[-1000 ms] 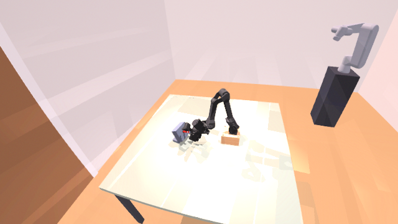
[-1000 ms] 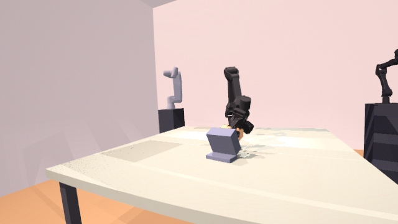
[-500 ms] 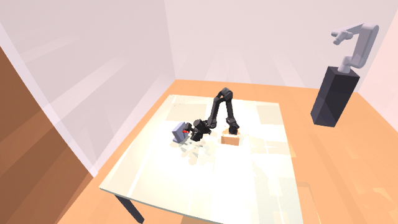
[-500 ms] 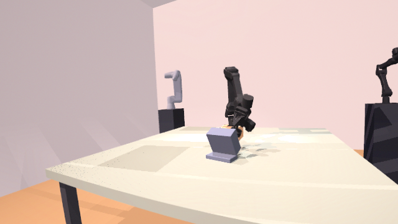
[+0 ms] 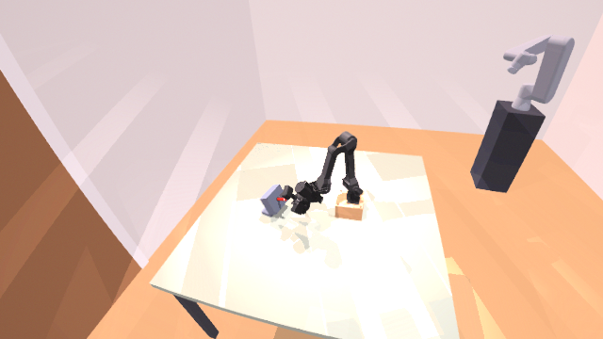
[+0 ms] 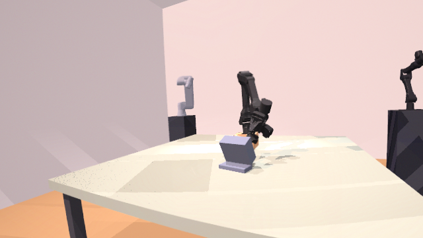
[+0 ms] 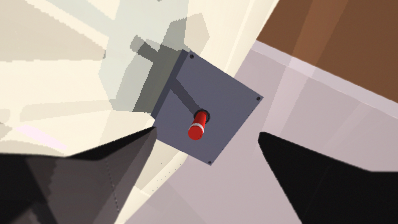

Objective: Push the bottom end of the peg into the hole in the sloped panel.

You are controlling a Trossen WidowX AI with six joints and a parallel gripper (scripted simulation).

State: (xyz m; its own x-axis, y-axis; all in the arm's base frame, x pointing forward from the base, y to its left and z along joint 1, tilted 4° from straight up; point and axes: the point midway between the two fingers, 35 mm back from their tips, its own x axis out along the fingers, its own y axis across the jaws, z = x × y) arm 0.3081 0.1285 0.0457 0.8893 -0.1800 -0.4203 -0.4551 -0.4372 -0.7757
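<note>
Right now the red peg is 20 mm ahead of my gripper tip, 10 mm to the right of it and 20 mm below it. Round my gripper tip: grey-blue sloped panel (80 mm ahead, 20 mm to the right, 40 mm below).
</note>
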